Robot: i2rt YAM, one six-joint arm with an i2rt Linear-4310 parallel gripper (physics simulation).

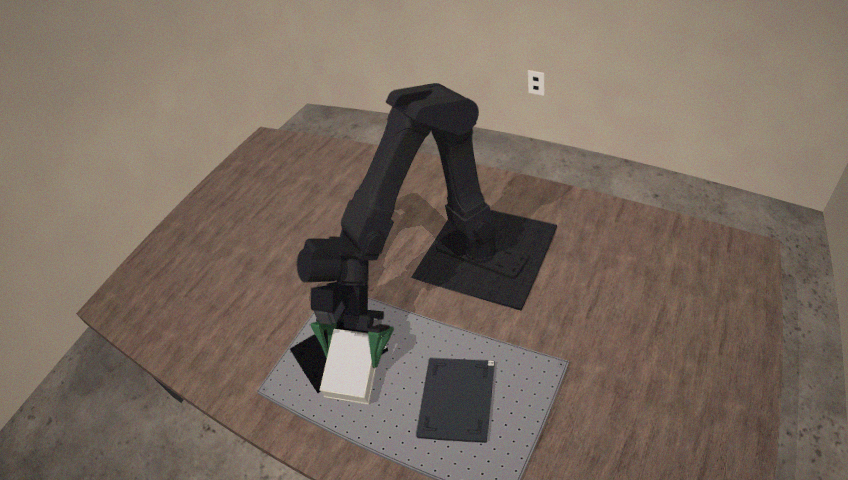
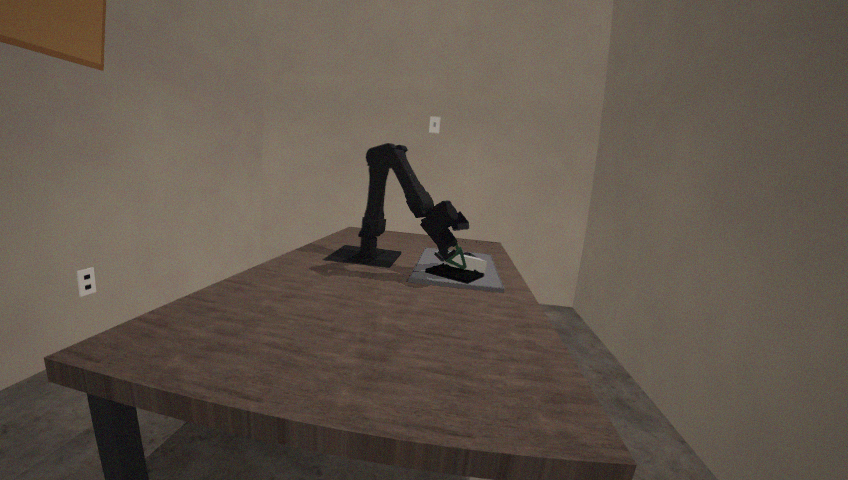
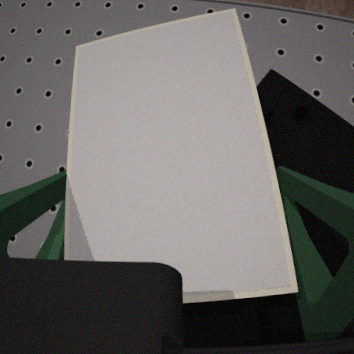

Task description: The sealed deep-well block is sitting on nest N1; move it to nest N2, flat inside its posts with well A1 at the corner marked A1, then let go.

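Pixels of known places: gripper, between the fingertips: [image 1: 351, 363] [image 2: 462, 263] [image 3: 177, 176]; arm's base, origin of its link: [image 1: 481, 254] [image 2: 368, 255].
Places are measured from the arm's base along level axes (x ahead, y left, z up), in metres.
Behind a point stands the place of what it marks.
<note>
The sealed deep-well block [image 1: 347, 368] @(z 0.060, x 0.398, y -0.039 m) [image 2: 476, 261] @(z 0.055, x 0.426, y -0.073 m) [image 3: 168, 140] @(z 0.063, x 0.387, y -0.049 m) is a white slab with a cream rim. It lies turned askew over the black nest N1 [image 1: 307, 356] @(z 0.019, x 0.409, y -0.149 m) [image 3: 305, 133] @(z 0.019, x 0.424, y -0.111 m), whose corner sticks out beside it. My gripper [image 1: 351, 350] @(z 0.036, x 0.377, y -0.053 m) [image 2: 456, 258] @(z 0.036, x 0.377, y -0.053 m) [image 3: 177, 176] @(z 0.036, x 0.377, y -0.053 m) is open, with its green fingers straddling the block's near end, one on each long side. Nest N2 [image 1: 456, 400] [image 2: 453, 272] is a dark grey plate to the right, bare, with a small white A1 label [image 1: 491, 363] @(z 0.019, x 0.240, y 0.163 m) at its far right corner.
Both nests sit on a grey perforated board [image 1: 533, 371] @(z 0.008, x 0.214, y 0.237 m) [image 2: 489, 283] @(z 0.008, x 0.482, y -0.157 m) [image 3: 38, 70] @(z 0.008, x 0.424, y 0.071 m) on the wooden table [image 1: 620, 289] @(z -0.006, x -0.054, y 0.314 m). The arm's black base plate [image 1: 512, 278] @(z 0.006, x 0.034, y 0.094 m) lies behind the board.
</note>
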